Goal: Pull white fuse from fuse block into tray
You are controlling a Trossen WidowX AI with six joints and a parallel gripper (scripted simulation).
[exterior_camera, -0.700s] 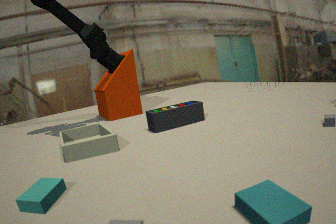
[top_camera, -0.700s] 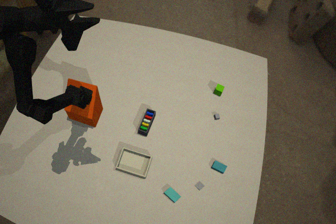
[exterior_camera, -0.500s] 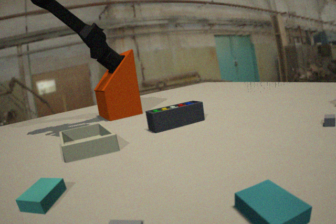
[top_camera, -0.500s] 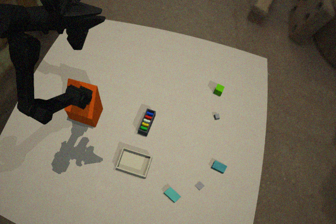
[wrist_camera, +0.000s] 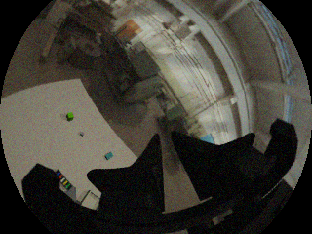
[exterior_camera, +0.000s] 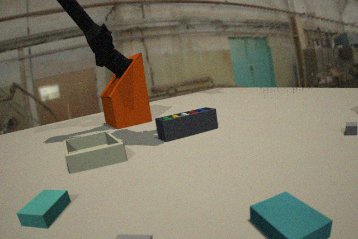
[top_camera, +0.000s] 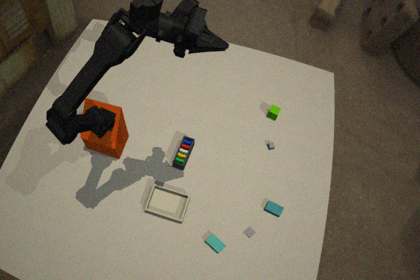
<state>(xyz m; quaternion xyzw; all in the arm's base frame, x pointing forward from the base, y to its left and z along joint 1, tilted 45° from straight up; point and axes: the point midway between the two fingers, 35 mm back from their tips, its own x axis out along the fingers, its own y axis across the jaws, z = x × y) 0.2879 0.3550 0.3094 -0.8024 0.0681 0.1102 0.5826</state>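
Right now my gripper tip is 90 mm past the white fuse, 10 mm to the right of it and 560 mm above it. Round my gripper tip: yellow fuse: 90 mm behind, 10 mm to the right, 560 mm below; then green fuse: 90 mm behind, 30 mm to the right, 560 mm below; then red fuse: 90 mm behind, 30 mm to the left, 560 mm below.
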